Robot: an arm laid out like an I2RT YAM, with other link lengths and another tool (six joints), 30 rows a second.
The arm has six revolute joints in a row. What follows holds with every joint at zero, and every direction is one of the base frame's.
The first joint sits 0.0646 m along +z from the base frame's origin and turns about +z.
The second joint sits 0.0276 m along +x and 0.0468 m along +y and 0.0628 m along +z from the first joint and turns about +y.
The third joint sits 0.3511 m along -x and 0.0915 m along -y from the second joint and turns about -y.
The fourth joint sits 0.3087 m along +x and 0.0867 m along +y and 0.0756 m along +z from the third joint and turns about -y.
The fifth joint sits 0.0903 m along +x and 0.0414 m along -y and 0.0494 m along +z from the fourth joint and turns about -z.
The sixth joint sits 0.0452 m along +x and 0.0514 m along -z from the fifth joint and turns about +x.
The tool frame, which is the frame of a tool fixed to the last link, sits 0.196 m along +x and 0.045 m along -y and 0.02 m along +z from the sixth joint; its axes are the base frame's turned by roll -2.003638, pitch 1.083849 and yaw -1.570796 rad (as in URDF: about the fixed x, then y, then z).
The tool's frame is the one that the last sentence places.
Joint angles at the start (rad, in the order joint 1, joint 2, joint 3, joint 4, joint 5, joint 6): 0.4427, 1.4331, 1.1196, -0.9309, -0.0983, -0.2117
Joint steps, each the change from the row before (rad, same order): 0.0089, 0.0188, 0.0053, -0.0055, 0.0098, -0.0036; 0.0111, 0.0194, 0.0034, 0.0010, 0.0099, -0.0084; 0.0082, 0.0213, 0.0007, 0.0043, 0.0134, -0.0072; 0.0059, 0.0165, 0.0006, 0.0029, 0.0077, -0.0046; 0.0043, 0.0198, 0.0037, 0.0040, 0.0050, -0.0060; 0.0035, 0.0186, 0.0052, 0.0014, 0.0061, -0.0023; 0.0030, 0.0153, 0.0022, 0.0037, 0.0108, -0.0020; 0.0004, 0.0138, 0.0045, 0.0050, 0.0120, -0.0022
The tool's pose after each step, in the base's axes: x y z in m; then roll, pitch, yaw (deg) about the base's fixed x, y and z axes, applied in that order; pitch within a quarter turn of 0, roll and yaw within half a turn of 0. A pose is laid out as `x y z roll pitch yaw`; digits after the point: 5 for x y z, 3 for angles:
0.39416 0.17160 0.13827 163.064 16.583 -111.956
0.39488 0.17487 0.13238 163.017 15.517 -111.042
0.39642 0.17620 0.12496 163.034 14.274 -110.388
0.39720 0.17753 0.11908 162.900 13.403 -109.946
0.39919 0.17950 0.11322 162.703 12.661 -109.485
0.40107 0.18062 0.10812 162.506 11.909 -109.283
0.40319 0.18035 0.10344 162.605 11.090 -109.124
0.40704 0.17937 0.10049 162.957 10.437 -109.068

